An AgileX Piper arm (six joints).
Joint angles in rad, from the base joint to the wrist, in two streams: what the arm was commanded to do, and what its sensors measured. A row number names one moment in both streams.
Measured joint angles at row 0:
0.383 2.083 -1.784 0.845 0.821 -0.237
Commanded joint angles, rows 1 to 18:
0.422 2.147 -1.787 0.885 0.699 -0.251
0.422 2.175 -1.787 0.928 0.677 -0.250
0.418 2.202 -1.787 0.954 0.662 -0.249
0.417 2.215 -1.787 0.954 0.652 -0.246
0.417 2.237 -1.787 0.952 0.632 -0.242
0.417 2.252 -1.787 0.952 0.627 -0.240
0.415 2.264 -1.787 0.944 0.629 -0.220
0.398 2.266 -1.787 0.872 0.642 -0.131
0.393 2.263 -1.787 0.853 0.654 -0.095
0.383 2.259 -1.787 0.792 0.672 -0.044
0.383 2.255 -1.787 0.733 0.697 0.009
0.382 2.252 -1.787 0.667 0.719 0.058
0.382 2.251 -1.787 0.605 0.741 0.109
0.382 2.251 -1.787 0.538 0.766 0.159
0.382 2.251 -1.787 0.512 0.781 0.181
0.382 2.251 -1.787 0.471 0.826 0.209
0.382 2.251 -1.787 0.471 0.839 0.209
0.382 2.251 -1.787 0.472 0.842 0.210
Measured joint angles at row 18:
0.383 2.269 -1.784 0.485 0.817 0.193
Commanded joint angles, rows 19 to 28:
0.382 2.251 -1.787 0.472 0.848 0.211
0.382 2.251 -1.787 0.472 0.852 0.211
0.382 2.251 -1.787 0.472 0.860 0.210
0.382 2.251 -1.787 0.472 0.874 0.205
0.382 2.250 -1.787 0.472 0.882 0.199
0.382 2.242 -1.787 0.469 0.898 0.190
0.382 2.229 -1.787 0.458 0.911 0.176
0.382 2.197 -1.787 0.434 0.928 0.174
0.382 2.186 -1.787 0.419 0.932 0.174
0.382 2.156 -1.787 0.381 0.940 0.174
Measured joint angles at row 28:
0.383 2.201 -1.784 0.431 0.919 0.185
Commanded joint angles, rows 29 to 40:
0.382 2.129 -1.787 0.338 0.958 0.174
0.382 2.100 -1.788 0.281 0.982 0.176
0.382 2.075 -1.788 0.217 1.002 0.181
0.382 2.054 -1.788 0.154 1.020 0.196
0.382 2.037 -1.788 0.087 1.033 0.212
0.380 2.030 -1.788 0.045 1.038 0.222
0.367 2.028 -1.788 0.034 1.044 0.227
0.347 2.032 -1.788 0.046 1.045 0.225
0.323 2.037 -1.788 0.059 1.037 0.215
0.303 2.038 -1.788 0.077 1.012 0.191
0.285 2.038 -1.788 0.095 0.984 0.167
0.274 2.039 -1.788 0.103 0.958 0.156
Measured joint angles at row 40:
0.291 2.037 -1.784 0.085 0.996 0.185
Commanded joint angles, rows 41 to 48:
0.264 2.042 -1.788 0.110 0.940 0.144
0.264 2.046 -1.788 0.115 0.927 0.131
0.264 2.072 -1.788 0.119 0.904 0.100
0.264 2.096 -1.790 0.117 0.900 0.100
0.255 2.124 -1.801 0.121 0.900 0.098
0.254 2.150 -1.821 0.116 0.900 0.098
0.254 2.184 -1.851 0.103 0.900 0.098
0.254 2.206 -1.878 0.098 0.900 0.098
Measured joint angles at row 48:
0.262 2.178 -1.839 0.115 0.910 0.107
